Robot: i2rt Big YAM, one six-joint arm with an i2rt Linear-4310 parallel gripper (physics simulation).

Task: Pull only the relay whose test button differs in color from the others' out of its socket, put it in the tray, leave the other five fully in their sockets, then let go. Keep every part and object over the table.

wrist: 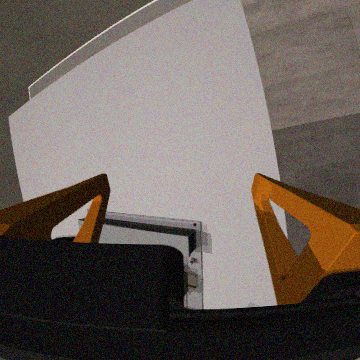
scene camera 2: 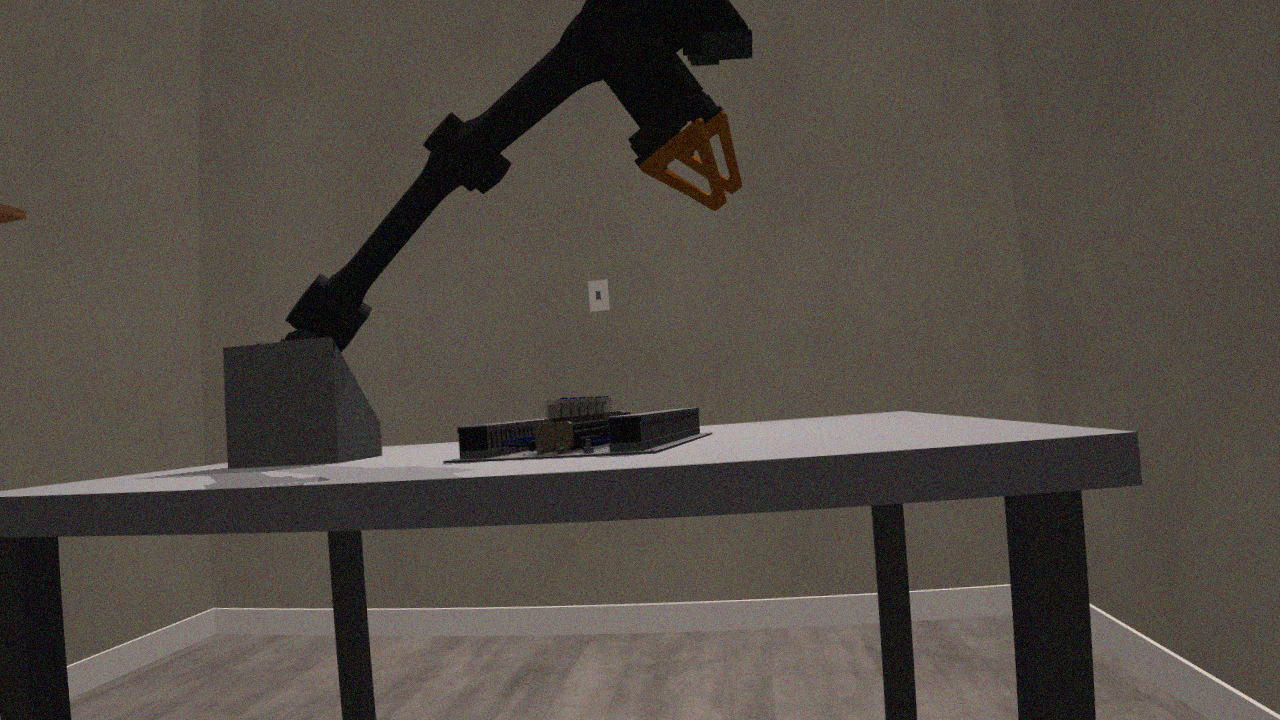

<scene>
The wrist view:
gripper: 180, 181
panel: 193, 298
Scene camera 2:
gripper: 729, 198
panel: 602, 450
</scene>
